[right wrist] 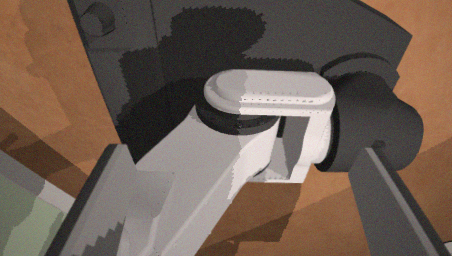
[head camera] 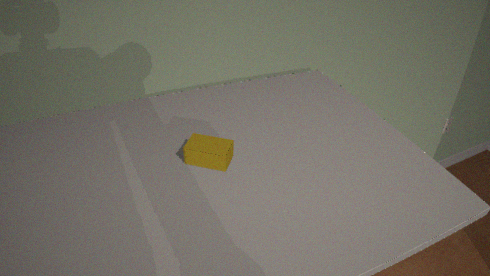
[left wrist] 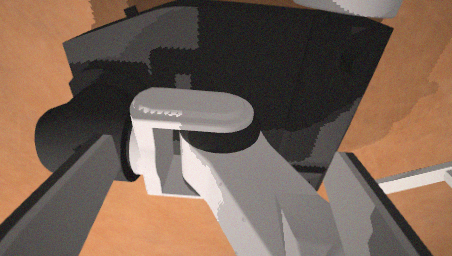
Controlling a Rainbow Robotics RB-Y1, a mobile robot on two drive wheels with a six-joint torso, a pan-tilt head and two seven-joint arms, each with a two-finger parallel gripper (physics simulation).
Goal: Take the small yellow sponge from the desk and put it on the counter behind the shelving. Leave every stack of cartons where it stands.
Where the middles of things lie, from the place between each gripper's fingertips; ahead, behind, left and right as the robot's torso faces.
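Labels:
With the yellow sponge (head camera: 205,151) as my reference, I find my right gripper far short of it, far to the right of it and far below it.
From my left hand I find the sponge far ahead, a good way to the right of the hand, and far above it.

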